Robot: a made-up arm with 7 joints.
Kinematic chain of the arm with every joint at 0, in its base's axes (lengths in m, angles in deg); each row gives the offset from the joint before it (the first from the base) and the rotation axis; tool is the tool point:
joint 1: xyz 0 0 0.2 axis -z
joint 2: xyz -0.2 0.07 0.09 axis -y
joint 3: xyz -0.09 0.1 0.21 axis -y
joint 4: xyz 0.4 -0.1 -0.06 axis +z
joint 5: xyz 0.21 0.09 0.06 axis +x
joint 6: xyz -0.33 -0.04 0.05 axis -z
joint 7: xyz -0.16 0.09 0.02 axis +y
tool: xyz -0.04 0 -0.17
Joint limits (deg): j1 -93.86..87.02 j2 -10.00..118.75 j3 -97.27..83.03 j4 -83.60..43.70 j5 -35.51..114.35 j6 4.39..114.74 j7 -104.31..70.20
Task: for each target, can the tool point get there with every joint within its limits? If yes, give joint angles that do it. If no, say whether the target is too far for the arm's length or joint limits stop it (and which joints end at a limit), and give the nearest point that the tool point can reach.
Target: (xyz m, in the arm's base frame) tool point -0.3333 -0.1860 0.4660
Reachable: yes | joints -80.14 14.75 -66.85 4.22 46.97 27.73 26.03
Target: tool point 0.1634 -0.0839 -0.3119
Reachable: no: joint limits stop it (at a limit: joint 1, joint 3, joint 4, joint 7) | nearest point 0.1673 -0.0581 -0.2592 | short by 0.059 m
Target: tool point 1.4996 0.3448 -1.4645
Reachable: no: too far | nearest point 0.4150 0.2417 -0.2337 | short by 1.644 m
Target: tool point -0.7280 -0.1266 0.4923
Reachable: yes | joints -28.53 70.42 68.66 12.48 89.27 102.66 -41.57
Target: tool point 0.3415 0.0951 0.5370
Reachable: yes | joints 62.39 29.90 -11.90 -15.58 16.94 95.57 8.81
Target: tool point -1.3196 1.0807 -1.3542
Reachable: no: too far | nearest point -0.7621 0.6242 -0.3203 | short by 1.260 m
